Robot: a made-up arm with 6 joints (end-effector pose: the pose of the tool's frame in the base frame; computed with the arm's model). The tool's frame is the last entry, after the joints. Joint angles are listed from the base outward.
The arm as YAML. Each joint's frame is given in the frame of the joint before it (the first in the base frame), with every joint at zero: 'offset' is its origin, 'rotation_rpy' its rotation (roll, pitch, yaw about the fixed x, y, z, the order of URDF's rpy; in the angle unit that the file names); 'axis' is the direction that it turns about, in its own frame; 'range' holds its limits. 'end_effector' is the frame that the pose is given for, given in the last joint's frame.
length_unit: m
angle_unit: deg
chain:
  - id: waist
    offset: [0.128, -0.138, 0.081]
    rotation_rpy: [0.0, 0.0, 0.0]
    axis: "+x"
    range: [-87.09, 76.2]
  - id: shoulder
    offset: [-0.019, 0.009, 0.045]
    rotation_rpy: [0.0, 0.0, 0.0]
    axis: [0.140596, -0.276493, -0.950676]
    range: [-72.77, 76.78]
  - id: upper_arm
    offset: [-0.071, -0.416, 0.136]
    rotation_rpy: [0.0, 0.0, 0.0]
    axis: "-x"
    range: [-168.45, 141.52]
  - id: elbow
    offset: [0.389, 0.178, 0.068]
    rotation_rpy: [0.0, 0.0, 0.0]
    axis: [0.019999, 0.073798, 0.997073]
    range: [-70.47, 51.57]
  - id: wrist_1
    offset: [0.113, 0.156, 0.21]
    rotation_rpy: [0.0, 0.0, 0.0]
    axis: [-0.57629, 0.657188, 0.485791]
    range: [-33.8, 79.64]
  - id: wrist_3
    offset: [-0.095, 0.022, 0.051]
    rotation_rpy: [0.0, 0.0, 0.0]
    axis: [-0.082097, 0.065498, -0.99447]
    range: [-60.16, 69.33]
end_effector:
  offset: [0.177, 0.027, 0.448]
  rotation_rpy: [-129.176, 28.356, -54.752]
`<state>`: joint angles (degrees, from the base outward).
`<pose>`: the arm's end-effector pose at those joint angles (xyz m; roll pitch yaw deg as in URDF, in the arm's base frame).
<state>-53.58 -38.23 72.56 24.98 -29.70 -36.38</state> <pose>0.0763 0.2227 -0.2838 122.72 26.38 -3.97</pose>
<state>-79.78 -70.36 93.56 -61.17 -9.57 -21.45</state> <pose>-0.0779 -0.2736 -0.5085 133.46 -1.72 62.70</pose>
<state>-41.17 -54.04 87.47 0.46 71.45 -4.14</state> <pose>0.3467 -0.3221 -0.7205 49.65 -8.83 31.17</pose>
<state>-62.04 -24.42 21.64 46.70 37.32 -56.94</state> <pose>0.1141 0.5875 -0.1396 48.22 36.61 -80.87</pose>
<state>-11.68 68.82 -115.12 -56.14 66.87 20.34</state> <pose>-0.3813 -1.3575 0.3346 -5.75 48.95 37.43</pose>
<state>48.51 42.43 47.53 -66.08 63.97 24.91</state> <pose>0.7024 -1.0046 0.0609 162.45 -11.03 -162.95</pose>
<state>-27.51 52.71 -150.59 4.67 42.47 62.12</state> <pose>-0.3080 -1.4029 0.4184 -9.39 40.58 23.67</pose>
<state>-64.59 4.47 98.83 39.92 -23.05 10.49</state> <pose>0.5011 -0.1854 -0.2590 89.82 -46.61 13.49</pose>
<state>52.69 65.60 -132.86 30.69 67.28 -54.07</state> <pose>-1.0713 -0.6714 -0.5192 -24.56 -36.30 -55.49</pose>
